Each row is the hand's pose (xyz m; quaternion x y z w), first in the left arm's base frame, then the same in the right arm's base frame.
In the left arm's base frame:
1: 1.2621 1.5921 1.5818 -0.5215 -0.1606 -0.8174 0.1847
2: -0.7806 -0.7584 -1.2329 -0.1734 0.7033 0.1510 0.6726
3: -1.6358 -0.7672 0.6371 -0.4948 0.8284 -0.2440 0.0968
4: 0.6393 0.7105 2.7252 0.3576 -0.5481 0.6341 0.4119
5: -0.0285 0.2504 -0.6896 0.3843 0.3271 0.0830 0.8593
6: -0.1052 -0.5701 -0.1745 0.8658 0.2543 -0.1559 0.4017
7: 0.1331 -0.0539 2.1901 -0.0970 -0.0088 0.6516 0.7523
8: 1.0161 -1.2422 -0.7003 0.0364 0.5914 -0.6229 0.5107
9: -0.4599 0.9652 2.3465 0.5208 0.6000 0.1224 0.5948
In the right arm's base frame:
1: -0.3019 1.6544 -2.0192 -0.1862 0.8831 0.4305 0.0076
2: 1.3112 -0.2864 1.3351 -0.8535 -0.0621 -0.1996 0.4773
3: -0.5080 -1.0340 0.7352 -0.4591 -0.0771 -0.8405 0.2773
4: -1.7326 1.1876 -1.5637 0.2362 -0.0999 -0.9519 0.1678
5: 1.2272 0.3869 0.1443 -0.5602 -0.1284 0.3849 0.7222
6: 0.4507 0.4224 0.7276 0.0736 0.1366 0.4111 0.8983
7: -1.5485 0.7340 -0.6218 0.8555 0.0442 -0.5150 0.0315
8: 0.8004 1.5765 1.4565 -0.2058 -0.4155 -0.3879 0.7966
9: -1.3855 0.0493 -1.5806 -0.4734 0.2023 0.1975 0.8343

